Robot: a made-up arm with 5 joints.
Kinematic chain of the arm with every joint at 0, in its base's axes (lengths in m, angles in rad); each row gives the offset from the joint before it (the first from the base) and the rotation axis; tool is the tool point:
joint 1: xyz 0 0 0.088 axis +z
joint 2: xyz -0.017 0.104 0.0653 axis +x
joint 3: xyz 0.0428 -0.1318 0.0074 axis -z
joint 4: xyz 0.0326 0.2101 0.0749 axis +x
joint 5: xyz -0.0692 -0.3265 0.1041 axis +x
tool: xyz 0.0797 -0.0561 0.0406
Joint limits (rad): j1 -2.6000..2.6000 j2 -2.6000..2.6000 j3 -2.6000..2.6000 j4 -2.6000..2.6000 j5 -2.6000..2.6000
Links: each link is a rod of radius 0.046 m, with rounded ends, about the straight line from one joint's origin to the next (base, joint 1, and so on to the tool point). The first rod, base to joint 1, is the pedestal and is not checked.
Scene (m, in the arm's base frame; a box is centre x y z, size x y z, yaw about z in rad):
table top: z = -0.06
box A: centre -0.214 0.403 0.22 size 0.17 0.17 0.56 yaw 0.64
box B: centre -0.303 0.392 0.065 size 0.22 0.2 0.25 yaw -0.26
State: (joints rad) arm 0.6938 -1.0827 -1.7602 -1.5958 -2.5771
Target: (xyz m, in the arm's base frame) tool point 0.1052 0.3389 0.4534
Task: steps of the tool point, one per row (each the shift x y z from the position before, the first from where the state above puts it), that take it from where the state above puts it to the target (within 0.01 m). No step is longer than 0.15 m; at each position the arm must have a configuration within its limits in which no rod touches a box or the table.
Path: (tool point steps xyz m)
1: 0.0370 0.0843 0.0426
2: 0.0576 0.0736 0.0444
3: 0.0760 0.0566 0.0450
4: 0.0899 0.0335 0.0445
5: 0.1222 0.0656 -0.0478
6: 0.1392 0.0109 -0.0486
7: 0.1329 -0.0454 -0.0476
8: 0.1046 -0.0932 -0.0444
9: 0.0606 -0.1251 -0.0398
10: -0.0700 0.1027 0.0217
11: -0.0965 0.0722 0.0207
12: -0.1108 0.0354 0.0197

